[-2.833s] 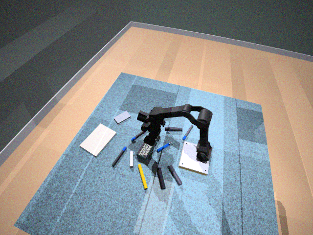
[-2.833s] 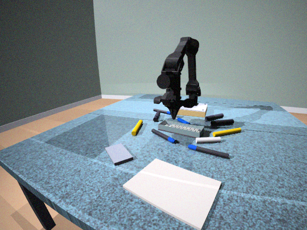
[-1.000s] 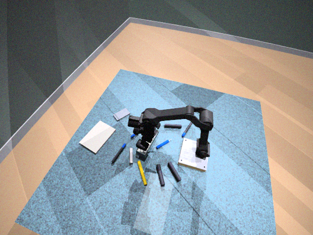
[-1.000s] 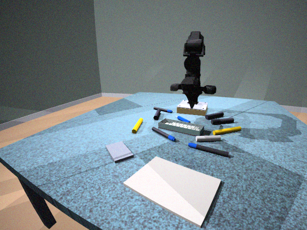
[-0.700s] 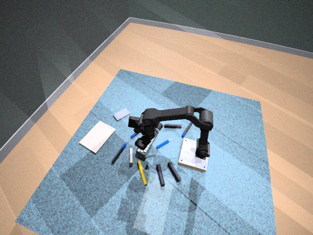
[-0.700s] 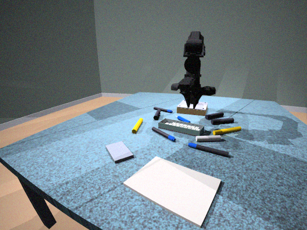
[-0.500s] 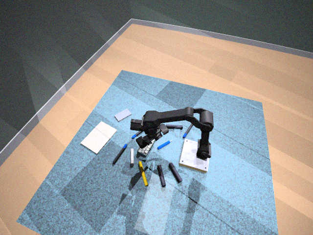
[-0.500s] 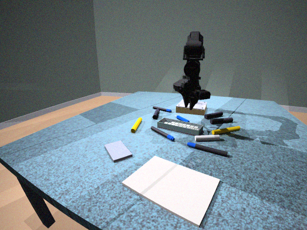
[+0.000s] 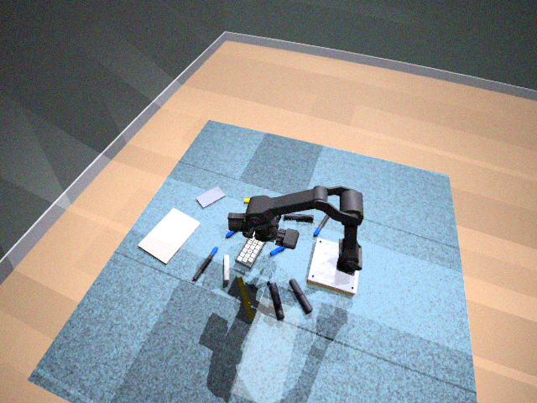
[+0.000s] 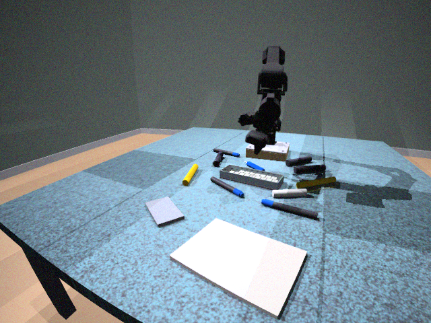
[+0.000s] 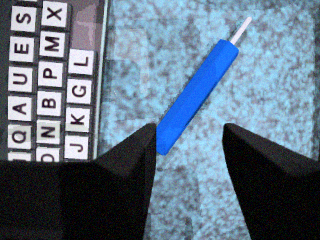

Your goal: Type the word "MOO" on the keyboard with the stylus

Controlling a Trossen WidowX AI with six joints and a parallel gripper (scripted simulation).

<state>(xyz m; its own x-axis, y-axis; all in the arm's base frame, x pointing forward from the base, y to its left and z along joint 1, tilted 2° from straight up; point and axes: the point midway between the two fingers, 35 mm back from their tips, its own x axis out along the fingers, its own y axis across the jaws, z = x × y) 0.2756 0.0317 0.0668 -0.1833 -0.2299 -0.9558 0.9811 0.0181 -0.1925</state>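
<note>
My gripper tip is 40 mm past the blue stylus, 40 mm to the left of it and 70 mm above it. Round my gripper tip: yellow marker: 30 mm ahead, 210 mm to the left, 60 mm below; then grey pad: 350 mm ahead, 130 mm to the right, 70 mm below; then white marker: 130 mm ahead, 140 mm to the left, 60 mm below.
</note>
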